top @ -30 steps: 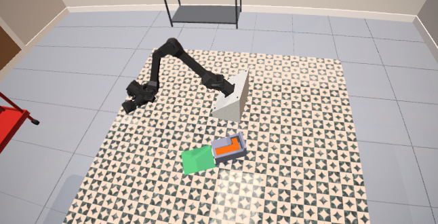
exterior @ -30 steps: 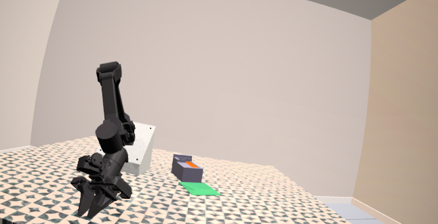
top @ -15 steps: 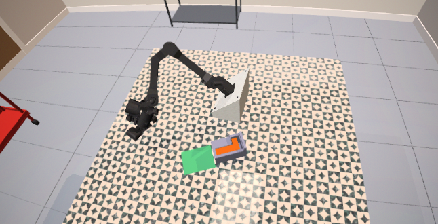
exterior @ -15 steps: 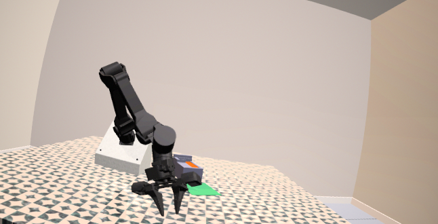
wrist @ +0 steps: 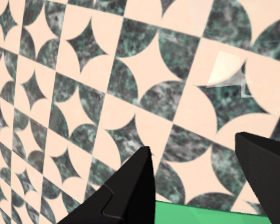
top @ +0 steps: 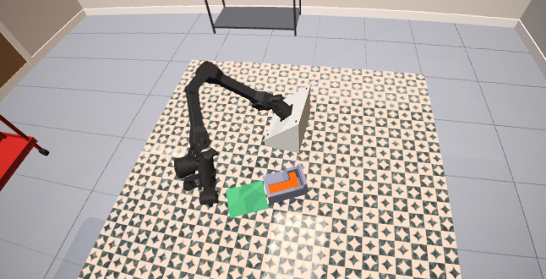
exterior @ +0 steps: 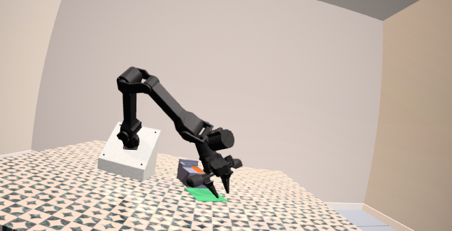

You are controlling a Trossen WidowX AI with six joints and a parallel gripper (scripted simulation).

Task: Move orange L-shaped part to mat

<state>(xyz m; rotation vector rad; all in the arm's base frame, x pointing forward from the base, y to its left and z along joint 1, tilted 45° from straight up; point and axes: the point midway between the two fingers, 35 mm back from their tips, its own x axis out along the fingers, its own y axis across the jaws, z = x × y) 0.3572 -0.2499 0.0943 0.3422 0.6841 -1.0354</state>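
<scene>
The orange L-shaped part lies 270 mm to the left of my gripper tip, 110 mm behind it and 10 mm above it. Round my gripper tip: green mat: 120 mm to the left, 60 mm below, 50 mm behind.
</scene>
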